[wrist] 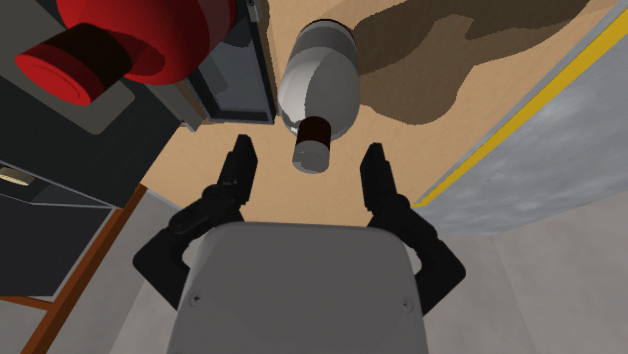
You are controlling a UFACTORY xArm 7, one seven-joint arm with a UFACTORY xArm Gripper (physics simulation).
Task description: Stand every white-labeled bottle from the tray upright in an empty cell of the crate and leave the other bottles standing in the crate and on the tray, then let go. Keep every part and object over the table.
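Frame: origin at the arm's base, x back, y right, z up, level; centimetres.
Where they show: gripper, fingertip midpoint: (310, 151).
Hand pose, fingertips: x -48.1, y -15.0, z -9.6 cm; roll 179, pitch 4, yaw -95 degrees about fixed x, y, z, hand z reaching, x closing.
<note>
After its pixels a point has its place.
A pale grey-white bottle (320, 85) {x -44.8, y -15.5, z -12.8 cm} with a dark neck band and a light cap appears upright on the table, right of a small dark-rimmed tray (242, 119) {x -55.5, y -3.1, z -21.3 cm}. Its label cannot be told clearly. My gripper (310, 151) {x -48.1, y -15.0, z -9.6 cm} is open and empty; the bottle's cap shows between the two fingers in the picture, apart from both. A red bottle (185, 45) {x -42.5, y -6.5, z -13.3 cm} with a dark neck and red cap shows at the upper left, its base cut off. The dark crate (135, 165) {x -54.7, y 7.4, z -11.2 cm} shows partly at the left, with a cream cap (16, 176) {x -53.2, y 19.9, z -7.6 cm} at its edge; its cells are mostly hidden.
The wooden table (300, 202) {x -90.3, y -8.6, z -23.6 cm} narrows towards my wrist. A yellow line (500, 135) and grey floor lie beyond its right edge. A brown post (90, 265) and a dark panel (50, 245) stand at the lower left. Shadows fall right of the pale bottle.
</note>
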